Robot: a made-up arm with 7 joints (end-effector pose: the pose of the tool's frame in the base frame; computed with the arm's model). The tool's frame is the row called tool. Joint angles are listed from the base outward.
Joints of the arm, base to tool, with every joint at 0 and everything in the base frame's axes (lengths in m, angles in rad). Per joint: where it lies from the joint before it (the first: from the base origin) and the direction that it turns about. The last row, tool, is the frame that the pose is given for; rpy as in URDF.
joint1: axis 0.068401 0.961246 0.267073 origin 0 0 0
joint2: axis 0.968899 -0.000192 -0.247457 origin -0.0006 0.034 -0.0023
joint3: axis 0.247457 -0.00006 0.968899 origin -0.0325 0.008 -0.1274
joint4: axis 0.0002 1 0.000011 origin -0.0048 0 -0.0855
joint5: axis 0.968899 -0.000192 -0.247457 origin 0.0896 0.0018 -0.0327
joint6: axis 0.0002 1 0.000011 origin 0.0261 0 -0.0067
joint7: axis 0.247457 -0.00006 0.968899 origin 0.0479 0 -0.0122
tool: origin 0 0 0 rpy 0 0.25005 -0.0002
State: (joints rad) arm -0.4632 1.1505 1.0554 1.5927 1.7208 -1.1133 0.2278
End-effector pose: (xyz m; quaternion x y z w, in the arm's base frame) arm 0.1105 0.3436 -0.1538 0.6055 0.1778 -0.0579 0.7735
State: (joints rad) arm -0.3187 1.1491 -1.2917 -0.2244 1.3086 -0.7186 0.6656
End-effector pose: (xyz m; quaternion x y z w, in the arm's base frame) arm 0.0430 0.1265 -0.2270 0.3651 -0.4181 -0.6859 0.4706
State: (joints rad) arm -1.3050 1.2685 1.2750 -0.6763 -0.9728 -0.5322 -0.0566
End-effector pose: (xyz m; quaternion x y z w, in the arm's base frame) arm -0.0235 0.1885 0.0976 0.1784 -0.9813 0.0028 0.0728
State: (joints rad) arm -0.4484 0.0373 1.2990 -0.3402 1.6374 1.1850 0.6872
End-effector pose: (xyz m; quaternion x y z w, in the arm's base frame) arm 0.0508 0.2013 -0.1698 -0.3679 -0.3975 -0.8406 0.0001
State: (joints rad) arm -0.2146 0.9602 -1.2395 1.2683 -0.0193 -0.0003 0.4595
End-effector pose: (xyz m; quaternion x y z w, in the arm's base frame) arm 0.0281 0.3167 -0.2630 0.7456 0.4789 -0.1149 0.4490
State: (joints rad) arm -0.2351 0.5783 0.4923 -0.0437 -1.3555 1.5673 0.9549
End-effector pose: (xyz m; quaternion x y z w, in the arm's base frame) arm 0.1522 0.1764 -0.1823 -0.0630 0.5997 0.1840 0.7762
